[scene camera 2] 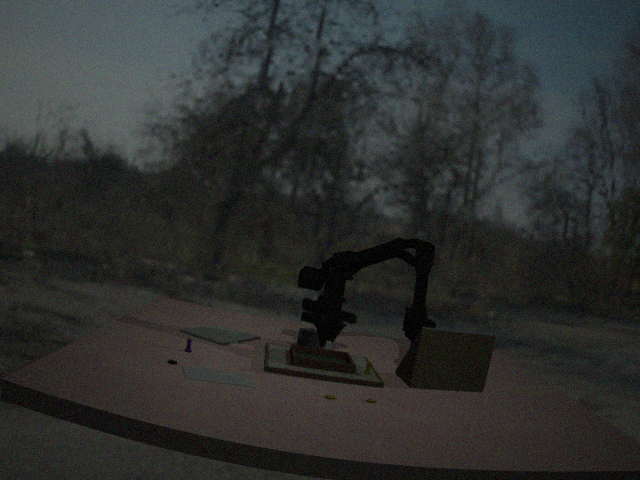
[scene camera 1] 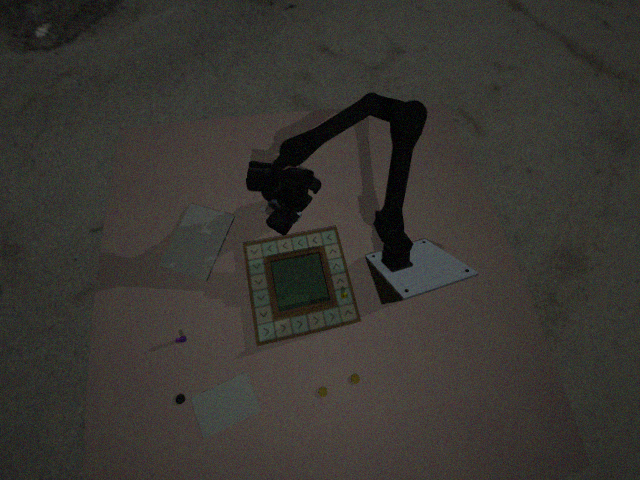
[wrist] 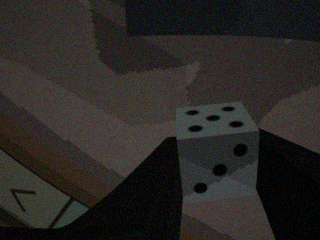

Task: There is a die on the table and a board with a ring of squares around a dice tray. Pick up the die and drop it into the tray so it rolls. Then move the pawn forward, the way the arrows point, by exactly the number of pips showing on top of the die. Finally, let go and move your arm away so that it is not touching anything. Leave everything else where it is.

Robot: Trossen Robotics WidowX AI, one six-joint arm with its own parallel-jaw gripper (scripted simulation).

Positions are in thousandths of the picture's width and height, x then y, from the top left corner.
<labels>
my gripper: scene camera 2 509, 722; scene camera 1 463, 449; wrist 667, 598
</labels>
